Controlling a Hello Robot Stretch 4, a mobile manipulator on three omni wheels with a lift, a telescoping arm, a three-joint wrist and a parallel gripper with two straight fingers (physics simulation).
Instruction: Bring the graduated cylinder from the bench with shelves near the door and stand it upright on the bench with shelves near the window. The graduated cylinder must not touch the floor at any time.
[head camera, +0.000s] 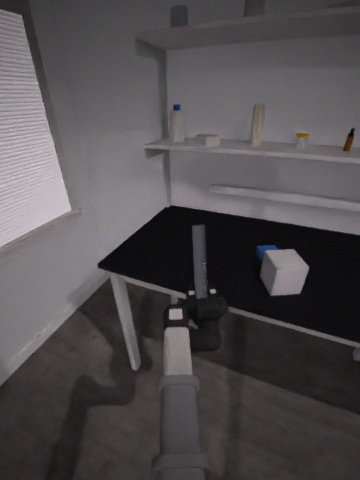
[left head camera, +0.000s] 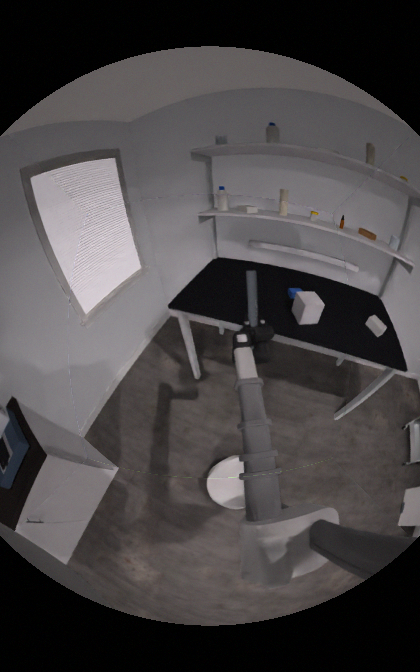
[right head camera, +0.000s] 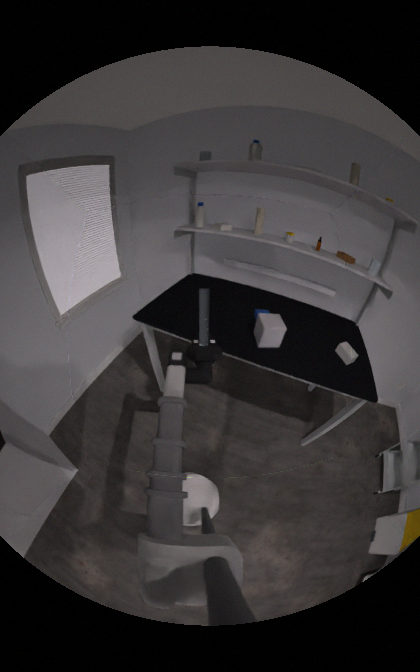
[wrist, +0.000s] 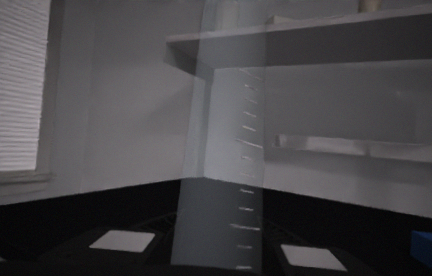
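The graduated cylinder is a tall, clear grey-blue tube with white marks. It stands about upright between the fingers of my gripper, which is shut on it. The gripper is at the front edge of the black-topped bench with shelves near the window, towards its left end. The cylinder's lower end is hidden by the gripper, so I cannot tell whether it is over or touching the bench top.
A white box and a blue object stand right of the cylinder. A smaller white block lies further right. A shelf with bottles hangs behind. A white round stool stands by the arm.
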